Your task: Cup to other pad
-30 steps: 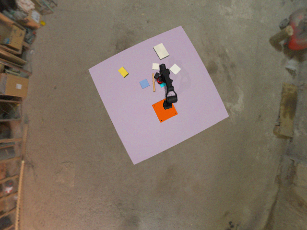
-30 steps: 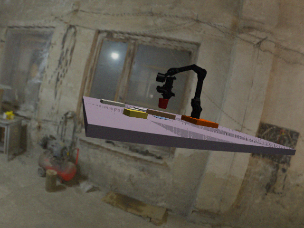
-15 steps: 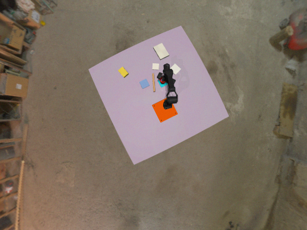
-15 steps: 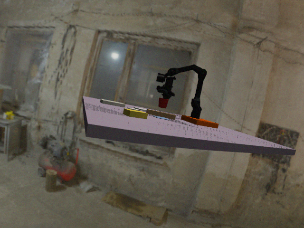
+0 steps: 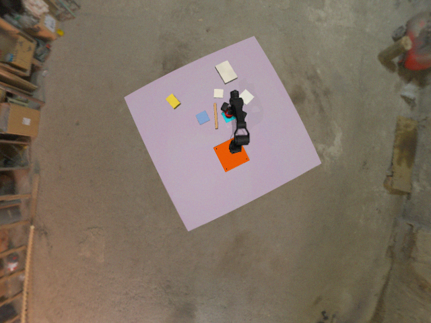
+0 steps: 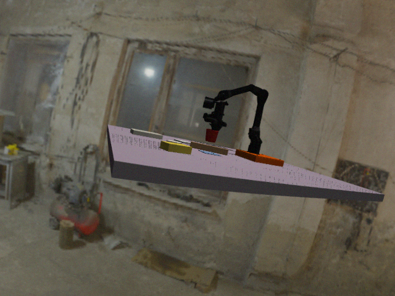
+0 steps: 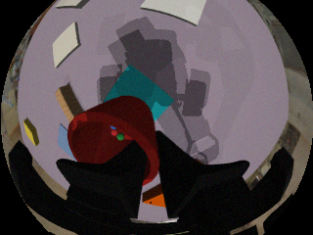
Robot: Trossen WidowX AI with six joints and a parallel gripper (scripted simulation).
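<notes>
Right now my gripper tip is 90 mm above the cyan pad, 20 mm to the right of it and 20 mm short of it. From my gripper tip the other things lie so: wooden bar 120 mm to the left, 80 mm below, 40 mm ahead; then cup 20 mm to the left, 20 mm ahead; then blue pad 230 mm to the left, 90 mm below, 70 mm ahead.
</notes>
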